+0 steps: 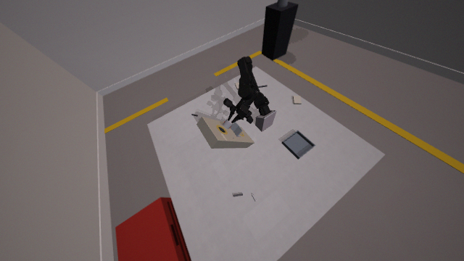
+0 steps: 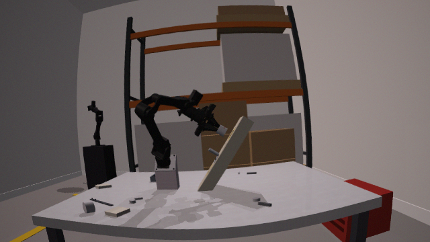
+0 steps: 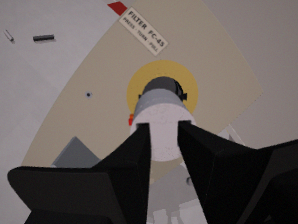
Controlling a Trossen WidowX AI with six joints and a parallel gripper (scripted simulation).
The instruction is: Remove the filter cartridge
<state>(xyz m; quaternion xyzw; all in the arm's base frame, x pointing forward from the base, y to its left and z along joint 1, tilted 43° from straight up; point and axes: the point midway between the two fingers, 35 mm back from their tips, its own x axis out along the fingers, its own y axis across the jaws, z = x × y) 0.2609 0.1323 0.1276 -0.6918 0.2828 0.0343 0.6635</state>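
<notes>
My gripper tip is now 1 cm short of the round filter cartridge and 1 cm above it. The rest, counted from my gripper tip: dark-rimmed tray: 37 cm behind, 28 cm below, 27 cm to the left; then service panel: 11 cm below, 2 cm ahead.
</notes>
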